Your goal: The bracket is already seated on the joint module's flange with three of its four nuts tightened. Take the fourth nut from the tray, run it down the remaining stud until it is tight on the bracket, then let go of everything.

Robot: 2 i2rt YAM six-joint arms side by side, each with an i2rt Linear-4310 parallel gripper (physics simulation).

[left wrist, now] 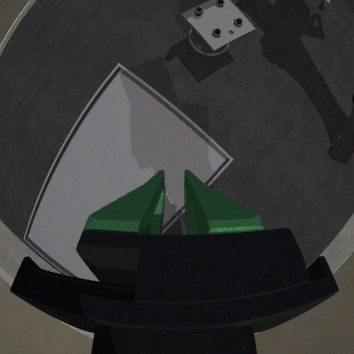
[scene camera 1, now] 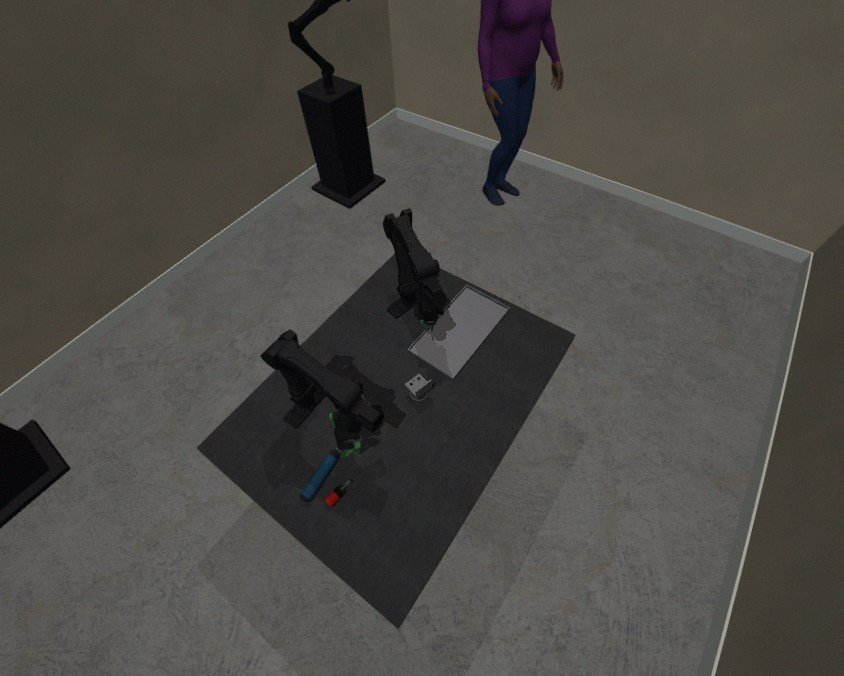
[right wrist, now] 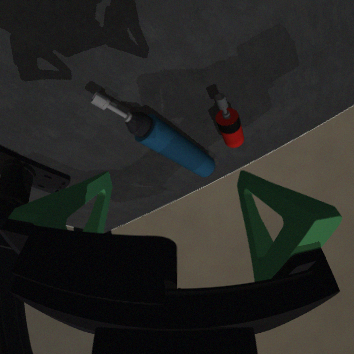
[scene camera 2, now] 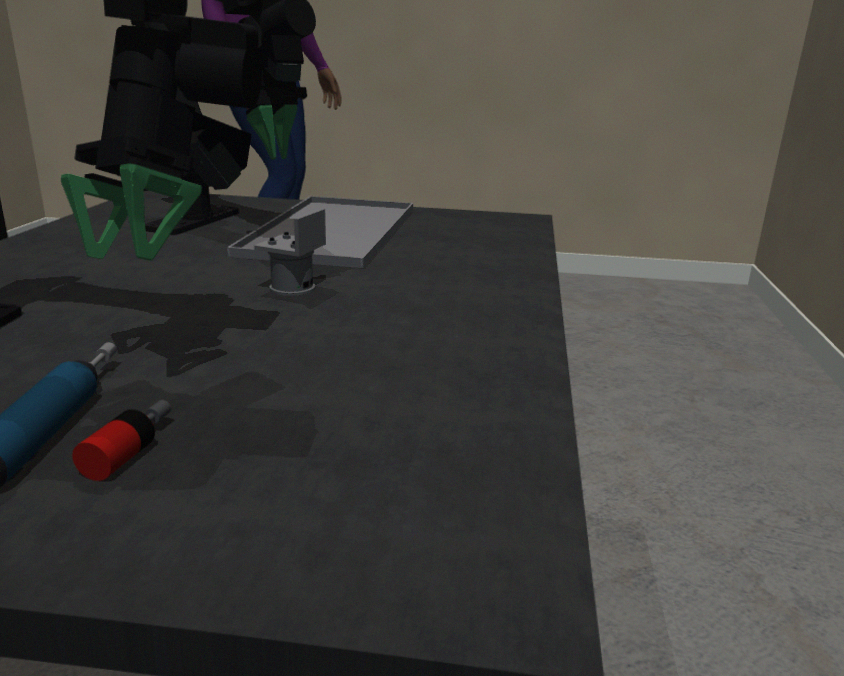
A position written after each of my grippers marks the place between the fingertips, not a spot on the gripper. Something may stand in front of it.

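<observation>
My left gripper [left wrist: 173, 177] is in sight, and so is my right gripper [scene camera 2: 118, 258] [right wrist: 174, 177]. I can see a blue driver [scene camera 1: 325, 467], which the right wrist view shows too [right wrist: 148, 129]. There is a red-handled driver [scene camera 2: 101, 454], visible again at [right wrist: 227, 119], though in the left wrist view it is out of frame. A grey bracket [scene camera 2: 309, 230] is here as well; in the right wrist view that bracket is out of frame. And I see a round joint module [scene camera 2: 291, 275].
</observation>
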